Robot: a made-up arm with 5 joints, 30 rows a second.
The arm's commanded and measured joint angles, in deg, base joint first. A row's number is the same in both.
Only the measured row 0 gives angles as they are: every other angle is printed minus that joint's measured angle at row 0.
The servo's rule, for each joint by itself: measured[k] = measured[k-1] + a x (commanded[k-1-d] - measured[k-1]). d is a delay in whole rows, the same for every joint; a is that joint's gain. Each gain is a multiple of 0.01, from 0.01 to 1. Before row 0 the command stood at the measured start. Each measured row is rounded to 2 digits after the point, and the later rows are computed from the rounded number. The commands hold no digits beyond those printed.
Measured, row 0:
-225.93 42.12 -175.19 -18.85 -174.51
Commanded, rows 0 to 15:
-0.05 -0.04 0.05 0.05 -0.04
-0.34 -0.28 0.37 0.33 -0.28
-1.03 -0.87 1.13 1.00 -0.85
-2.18 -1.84 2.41 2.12 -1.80
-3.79 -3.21 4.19 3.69 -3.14
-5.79 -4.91 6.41 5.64 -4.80
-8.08 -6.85 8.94 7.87 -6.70
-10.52 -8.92 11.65 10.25 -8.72
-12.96 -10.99 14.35 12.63 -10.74
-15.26 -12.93 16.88 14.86 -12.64
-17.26 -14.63 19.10 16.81 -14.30
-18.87 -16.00 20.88 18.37 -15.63
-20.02 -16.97 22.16 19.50 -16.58
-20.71 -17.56 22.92 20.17 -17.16
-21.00 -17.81 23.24 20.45 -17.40
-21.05 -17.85 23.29 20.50 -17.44
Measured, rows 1 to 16:
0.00 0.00 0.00 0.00 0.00
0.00 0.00 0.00 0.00 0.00
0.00 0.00 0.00 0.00 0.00
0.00 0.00 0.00 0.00 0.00
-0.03 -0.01 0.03 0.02 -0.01
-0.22 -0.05 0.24 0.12 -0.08
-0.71 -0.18 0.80 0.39 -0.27
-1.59 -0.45 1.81 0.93 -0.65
-2.91 -0.89 3.31 1.79 -1.27
-4.64 -1.53 5.26 2.98 -2.15
-6.70 -2.38 7.58 4.50 -3.29
-8.99 -3.43 10.14 6.28 -4.65
-11.37 -4.64 12.79 8.25 -6.17
-13.70 -5.97 15.37 10.30 -7.79
-15.84 -7.36 17.72 12.32 -9.42
-17.66 -8.74 19.71 14.20 -10.97
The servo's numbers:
d 4
a 0.60 0.16 0.63 0.31 0.25

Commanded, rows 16 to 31:
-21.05 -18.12 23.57 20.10 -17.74
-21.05 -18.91 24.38 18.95 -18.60
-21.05 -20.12 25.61 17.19 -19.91
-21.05 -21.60 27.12 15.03 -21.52
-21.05 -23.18 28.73 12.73 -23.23
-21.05 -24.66 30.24 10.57 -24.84
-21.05 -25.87 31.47 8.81 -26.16
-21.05 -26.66 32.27 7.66 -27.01
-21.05 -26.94 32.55 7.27 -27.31
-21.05 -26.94 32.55 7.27 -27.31
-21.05 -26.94 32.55 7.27 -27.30
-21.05 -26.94 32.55 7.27 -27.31
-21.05 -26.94 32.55 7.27 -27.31
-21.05 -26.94 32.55 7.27 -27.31
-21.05 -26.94 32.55 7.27 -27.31
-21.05 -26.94 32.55 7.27 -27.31
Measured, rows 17 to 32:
-19.08 -10.06 21.25 15.84 -12.37
-20.06 -11.26 22.30 17.18 -13.57
-20.62 -12.31 22.89 18.19 -14.53
-20.88 -13.20 23.14 18.91 -15.26
-20.98 -13.99 23.41 19.28 -15.88
-21.02 -14.78 24.02 19.18 -16.56
-21.04 -15.63 25.02 18.56 -17.40
-21.05 -16.59 26.34 17.47 -18.43
-21.05 -17.64 27.85 16.00 -19.63
-21.05 -18.76 29.36 14.32 -20.93
-21.05 -19.90 30.69 12.61 -22.24
-21.05 -20.98 31.69 11.08 -23.43
-21.05 -21.93 32.23 9.90 -24.40
-21.05 -22.73 32.43 9.08 -25.13
-21.05 -23.40 32.51 8.52 -25.67
-21.05 -23.97 32.54 8.13 -26.08

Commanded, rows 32 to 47:
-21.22 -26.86 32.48 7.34 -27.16
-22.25 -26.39 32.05 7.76 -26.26
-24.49 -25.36 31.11 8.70 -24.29
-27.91 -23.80 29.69 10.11 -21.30
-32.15 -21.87 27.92 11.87 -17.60
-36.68 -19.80 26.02 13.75 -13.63
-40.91 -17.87 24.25 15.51 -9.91
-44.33 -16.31 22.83 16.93 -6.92
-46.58 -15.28 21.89 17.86 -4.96
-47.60 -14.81 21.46 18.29 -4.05
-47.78 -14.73 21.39 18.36 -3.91
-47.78 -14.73 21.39 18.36 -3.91
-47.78 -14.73 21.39 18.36 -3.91
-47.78 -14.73 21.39 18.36 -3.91
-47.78 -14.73 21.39 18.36 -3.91
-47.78 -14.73 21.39 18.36 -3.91
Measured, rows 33 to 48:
-21.05 -24.45 32.55 7.86 -26.39
-21.05 -24.85 32.55 7.68 -26.62
-21.05 -25.18 32.55 7.55 -26.79
-21.05 -25.46 32.55 7.46 -26.92
-21.15 -25.68 32.51 7.42 -26.98
-21.81 -25.79 32.22 7.53 -26.80
-23.42 -25.72 31.52 7.89 -26.17
-26.11 -25.41 30.37 8.58 -24.95
-29.73 -24.84 28.83 9.60 -23.11
-33.90 -24.03 27.06 10.89 -20.74
-38.11 -23.04 25.29 12.32 -18.03
-41.84 -21.96 23.74 13.75 -15.25
-44.68 -20.89 22.57 15.02 -12.68
-46.43 -19.92 21.87 16.03 -10.52
-47.24 -19.09 21.57 16.75 -8.87
-47.56 -18.39 21.46 17.25 -7.63

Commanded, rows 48 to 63:
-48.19 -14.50 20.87 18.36 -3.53
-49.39 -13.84 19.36 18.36 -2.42
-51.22 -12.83 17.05 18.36 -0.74
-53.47 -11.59 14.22 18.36 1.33
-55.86 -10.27 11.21 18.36 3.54
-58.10 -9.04 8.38 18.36 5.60
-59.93 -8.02 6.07 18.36 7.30
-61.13 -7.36 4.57 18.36 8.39
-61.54 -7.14 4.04 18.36 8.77
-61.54 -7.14 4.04 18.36 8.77
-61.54 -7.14 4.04 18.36 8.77
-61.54 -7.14 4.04 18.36 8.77
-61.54 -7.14 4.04 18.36 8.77
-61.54 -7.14 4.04 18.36 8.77
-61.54 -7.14 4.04 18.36 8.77
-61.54 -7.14 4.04 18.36 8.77
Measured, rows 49 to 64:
-47.69 -17.80 21.42 17.59 -6.70
-47.74 -17.31 21.40 17.83 -6.00
-47.76 -16.90 21.39 17.99 -5.48
-47.77 -16.55 21.39 18.10 -5.09
-48.02 -16.22 21.06 18.18 -4.70
-48.84 -15.84 19.99 18.24 -4.13
-50.27 -15.36 18.14 18.28 -3.28
-52.19 -14.76 15.67 18.30 -2.13
-54.39 -14.04 12.86 18.32 -0.71
-56.62 -13.24 10.04 18.33 0.87
-58.61 -12.40 7.54 18.34 2.48
-60.12 -11.59 5.67 18.35 3.96
-60.97 -10.88 4.64 18.35 5.16
-61.31 -10.28 4.26 18.35 6.06
-61.45 -9.78 4.12 18.35 6.74
-61.50 -9.36 4.07 18.35 7.25

